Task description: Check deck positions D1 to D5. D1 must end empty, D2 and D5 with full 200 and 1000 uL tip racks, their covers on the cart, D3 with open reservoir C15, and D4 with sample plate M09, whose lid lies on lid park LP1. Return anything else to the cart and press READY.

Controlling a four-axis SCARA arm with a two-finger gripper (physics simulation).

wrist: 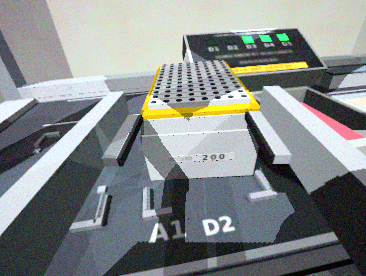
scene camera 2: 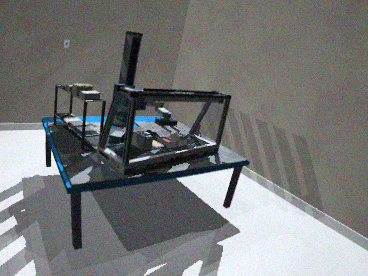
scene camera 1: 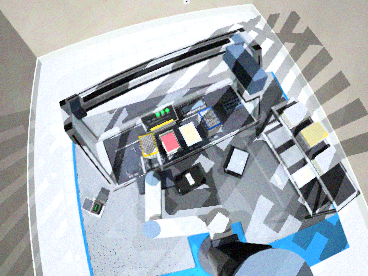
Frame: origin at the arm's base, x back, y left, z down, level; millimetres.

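Where they show: gripper, fingertip midpoint: (wrist: 192,104) (scene camera 2: 175,131) (scene camera 1: 150,154).
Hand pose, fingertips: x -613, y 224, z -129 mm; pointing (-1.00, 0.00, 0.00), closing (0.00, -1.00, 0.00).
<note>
Things, the pixels of their top centre, and the offset from my fingertips. "spot": a spot on its surface instead.
- 200 uL tip rack at its top centre: (wrist: 195,72) (scene camera 1: 148,143) (scene camera 2: 179,133) dx -64, dy -3, dz -4 mm
- Red reservoir at its top centre: (wrist: 313,109) (scene camera 1: 169,141) (scene camera 2: 166,139) dx -64, dy -121, dz +36 mm
- cream plate at its top centre: (scene camera 1: 190,133) dx -87, dy -243, dz +53 mm
- blue-edged rack at its top centre: (scene camera 1: 210,117) (scene camera 2: 143,134) dx -110, dy -365, dz -30 mm
- status panel at a spot on its surface: (wrist: 250,52) spot: dx -194, dy -90, dz +2 mm
- cart at its top centre: (scene camera 1: 317,149) (scene camera 2: 78,91) dx +291, dy -762, dz -240 mm
- yellow piece at its top centre: (scene camera 1: 314,133) (scene camera 2: 82,85) dx +228, dy -748, dz -295 mm
- black block at its top centre: (scene camera 1: 189,178) dx +166, dy -172, dz +60 mm
- dark-framed pale piece at its top centre: (scene camera 1: 238,161) dx +146, dy -452, dz +58 mm
- small box with a green button, surface spot: (scene camera 1: 96,206) spot: dx +204, dy +359, dz +23 mm
The 200 uL tip rack (wrist: 199,137) (scene camera 1: 148,145), yellow-edged and uncovered, stands upright behind the D2 label in the wrist view. Its front foot is set back from the corner brackets. My gripper (wrist: 192,104) (scene camera 1: 151,162) is shut at its wide narrowest gap, with nothing held; the rack's front face is at the far ends of its finger pads. Red reservoir (scene camera 1: 170,142) is at D3, a cream plate (scene camera 1: 190,134) at D4, a blue-edged rack (scene camera 1: 210,118) at D5. On the status panel (wrist: 250,52), lamps D3, D4 and D5 are green; D1 and D2 are dark. Printed item codes are unreadable.
The cart (scene camera 2: 84,117) stands at the bench side, with a yellow piece (scene camera 1: 314,134) and white pieces on top. A black block (scene camera 1: 190,180) and a dark-framed pale piece (scene camera 1: 237,161) lie before the enclosure. A small box with a green button (scene camera 1: 96,206) stands left.
</note>
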